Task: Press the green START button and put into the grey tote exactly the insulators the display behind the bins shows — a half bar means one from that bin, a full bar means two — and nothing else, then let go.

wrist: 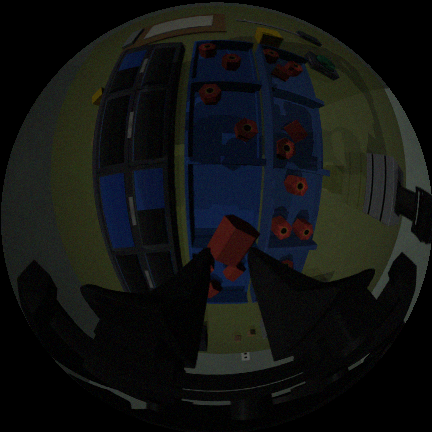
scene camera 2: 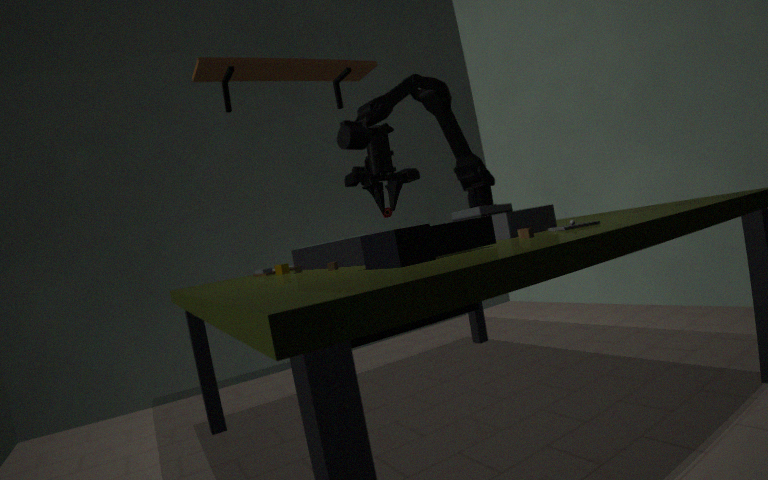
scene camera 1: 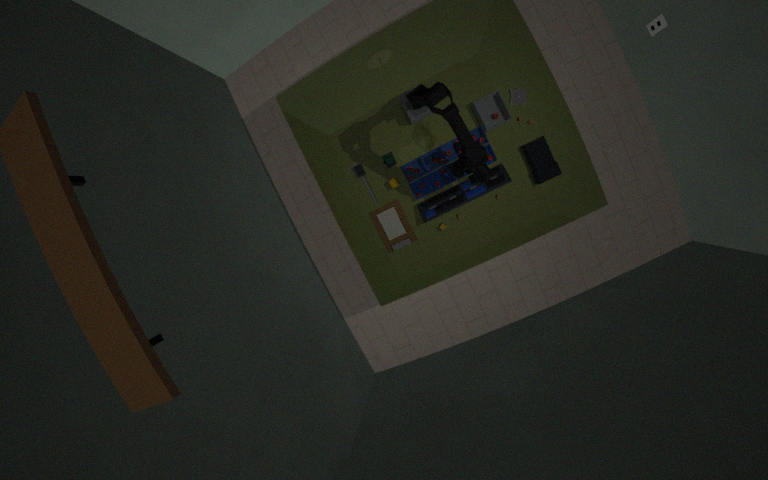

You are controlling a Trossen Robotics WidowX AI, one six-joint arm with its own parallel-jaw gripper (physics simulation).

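Places are measured from the arm's base along level axes (x up, y left, z back), in metres.
Where they show: gripper, fingertip midpoint: (wrist: 229, 253) (scene camera 2: 388, 211); arm's base, link origin: (wrist: 398, 198) (scene camera 2: 482, 207) (scene camera 1: 418, 101).
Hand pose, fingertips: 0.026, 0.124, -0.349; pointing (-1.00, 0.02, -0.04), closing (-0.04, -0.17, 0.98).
Observation:
Things, the pixels of their top centre, and the offset from my fingertips, as dx, dy, dz. "spot": a spot on its surface instead.
- red hexagonal insulator, top centre: (wrist: 234, 249) (scene camera 2: 386, 208) +0.010, -0.010, +0.001
- grey tote, top centre: (scene camera 2: 509, 212) (scene camera 1: 492, 110) -0.055, +0.196, +0.211
- red insulator, top centre: (scene camera 1: 496, 115) -0.079, +0.212, +0.188
- full blue bar, top centre: (wrist: 107, 216) (scene camera 1: 476, 192) -0.046, +0.015, -0.138
- green button, top centre: (scene camera 1: 388, 159) -0.068, -0.341, +0.139
- black box, top centre: (scene camera 2: 427, 224) (scene camera 1: 543, 159) -0.053, +0.361, -0.074
- wood-framed board, surface spot: (scene camera 1: 411, 229) spot: -0.103, -0.337, -0.229
- long-handled tool, surface spot: (scene camera 1: 368, 189) spot: -0.106, -0.491, +0.031
- flat grey plate, top centre: (scene camera 1: 518, 95) -0.093, +0.347, +0.251
My gripper (scene camera 2: 387, 211) (wrist: 229, 253) is shut on a red hexagonal insulator (scene camera 2: 387, 213) (wrist: 233, 239), raised above the blue bins (scene camera 1: 430, 183) (wrist: 225, 195). Red insulators lie in several bins; the compartment ahead of the fingertips in the wrist view shows none. The grey tote (scene camera 1: 481, 113) (scene camera 2: 523, 220) holds one red insulator (scene camera 1: 495, 116) in scene camera 1. The display (scene camera 1: 453, 198) (wrist: 131, 172) has one full blue bar (wrist: 117, 210), a half bar (wrist: 149, 187) beside it and another half bar (wrist: 133, 60) at the far end; its near end is partly hidden. The green button (scene camera 1: 388, 159) (wrist: 325, 62) stands beyond the bins.
A black box (scene camera 1: 540, 160) stands near the tote. Yellow cubes (scene camera 1: 393, 183) (wrist: 268, 37), a wood-framed board (scene camera 1: 411, 229) (wrist: 218, 22), a long-handled tool (scene camera 1: 368, 189) and a flat grey plate (scene camera 1: 517, 96) lie around the bins. A wall shelf (scene camera 1: 73, 243) (scene camera 2: 283, 69) hangs off the table.

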